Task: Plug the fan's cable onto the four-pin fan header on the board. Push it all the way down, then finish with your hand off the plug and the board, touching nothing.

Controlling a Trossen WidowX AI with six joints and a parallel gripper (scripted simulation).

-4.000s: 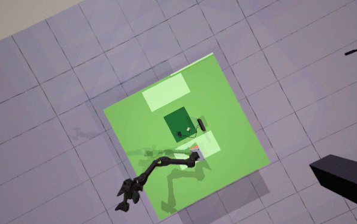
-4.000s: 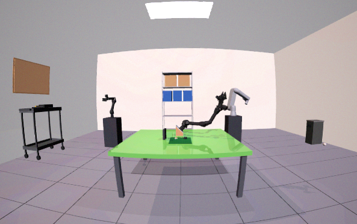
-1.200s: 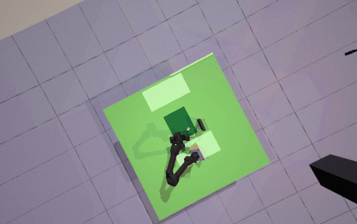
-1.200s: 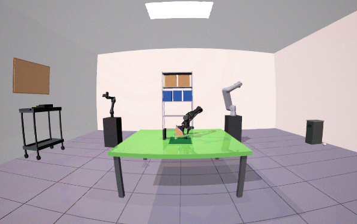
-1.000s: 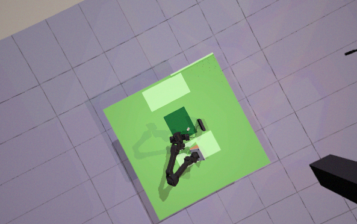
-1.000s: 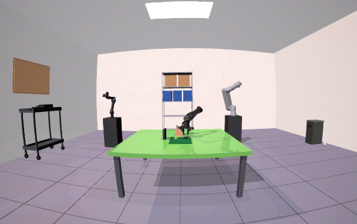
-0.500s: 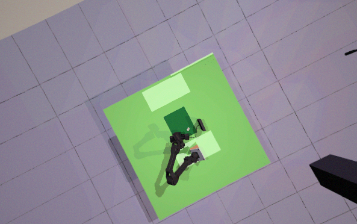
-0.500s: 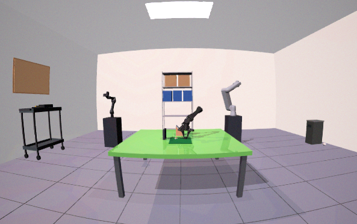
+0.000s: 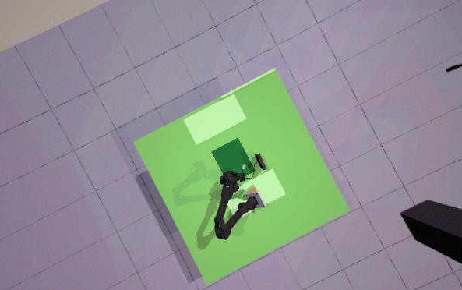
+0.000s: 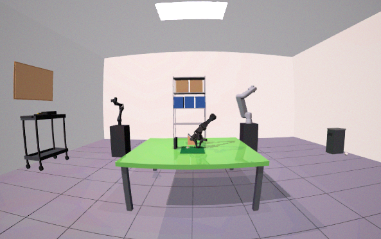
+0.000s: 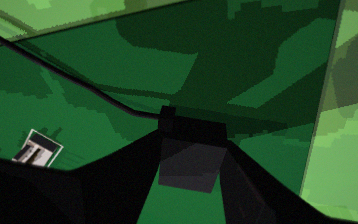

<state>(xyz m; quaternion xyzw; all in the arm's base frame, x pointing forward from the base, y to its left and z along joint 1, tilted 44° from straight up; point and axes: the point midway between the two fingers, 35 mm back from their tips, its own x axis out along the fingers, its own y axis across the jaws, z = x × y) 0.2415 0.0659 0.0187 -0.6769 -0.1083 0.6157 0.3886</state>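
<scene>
The white four-pin header lies 11 cm to the right of my gripper tip and 1 cm below it. The rest, counted from my gripper tip: dark green board (9 cm ahead, 6 cm to the right, 2 cm below); then dark fan plug (1 cm ahead); then fan (1 cm behind, 24 cm to the right, 5 cm above).
</scene>
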